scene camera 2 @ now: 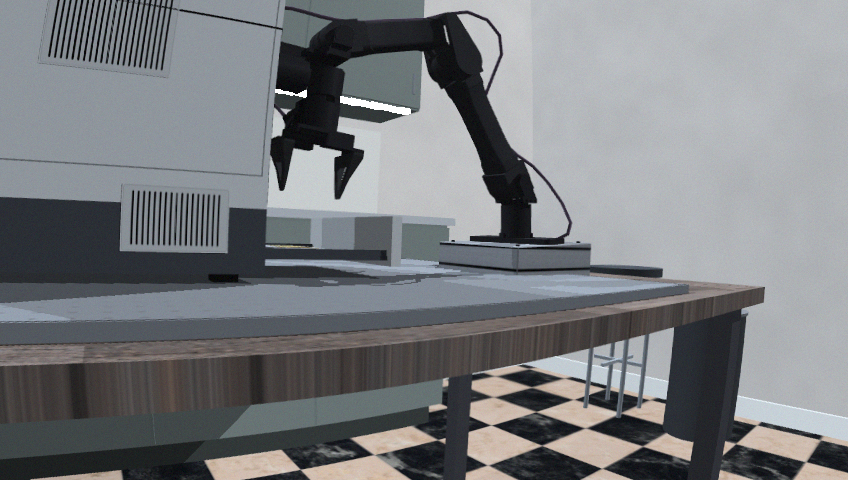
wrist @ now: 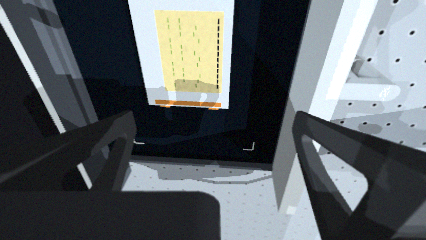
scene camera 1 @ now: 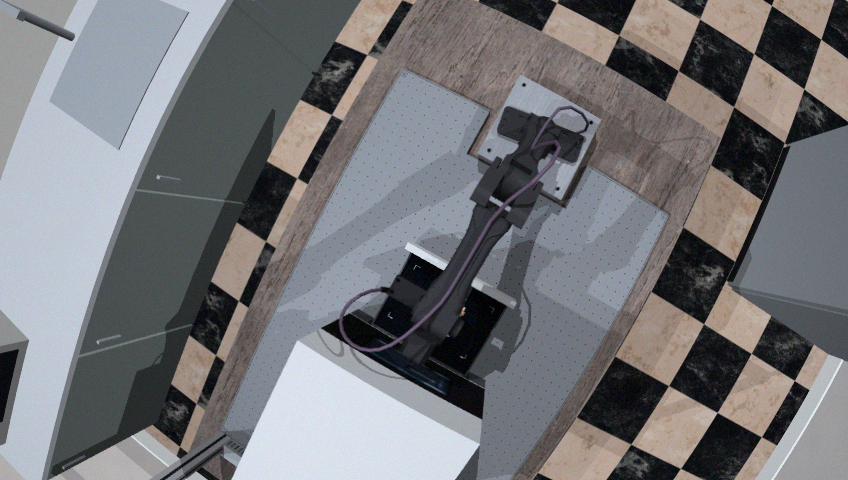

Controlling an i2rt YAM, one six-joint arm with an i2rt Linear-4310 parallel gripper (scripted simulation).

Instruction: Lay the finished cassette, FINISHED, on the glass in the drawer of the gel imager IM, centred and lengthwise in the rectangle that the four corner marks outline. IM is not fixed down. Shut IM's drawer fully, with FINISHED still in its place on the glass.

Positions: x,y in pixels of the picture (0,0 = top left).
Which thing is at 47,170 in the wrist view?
My gripper.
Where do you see a gel imager IM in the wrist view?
At 42,110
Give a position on a gel imager IM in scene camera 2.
142,142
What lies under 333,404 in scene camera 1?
A gel imager IM.
